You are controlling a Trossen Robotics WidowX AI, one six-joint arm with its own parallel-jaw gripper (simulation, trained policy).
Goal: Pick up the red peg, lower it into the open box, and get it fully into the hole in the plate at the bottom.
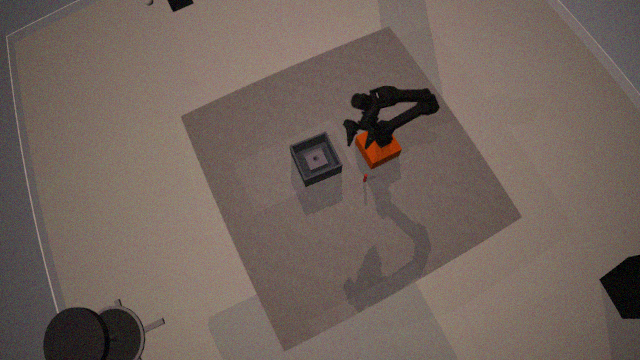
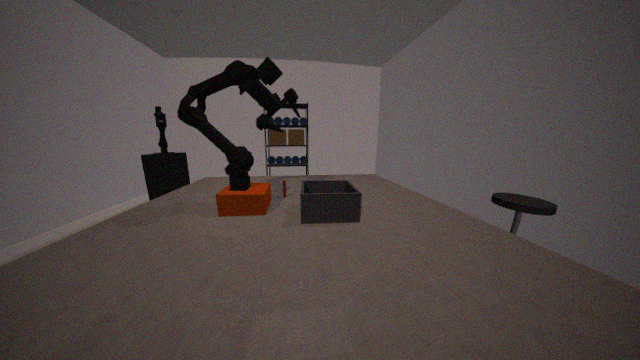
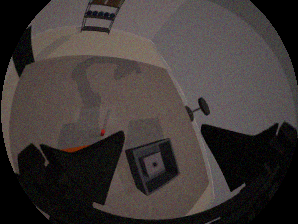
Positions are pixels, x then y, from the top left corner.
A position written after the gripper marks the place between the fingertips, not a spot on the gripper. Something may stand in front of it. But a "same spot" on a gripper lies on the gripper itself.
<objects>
gripper: image 1; image 2; image 3 163, 132
grey box: image 1; image 2 322, 201; image 3
same spot on gripper: [image 2: 271, 125] = [image 1: 368, 133]
same spot on grey box: [image 3: 147, 185] = [image 1: 320, 140]
</objects>
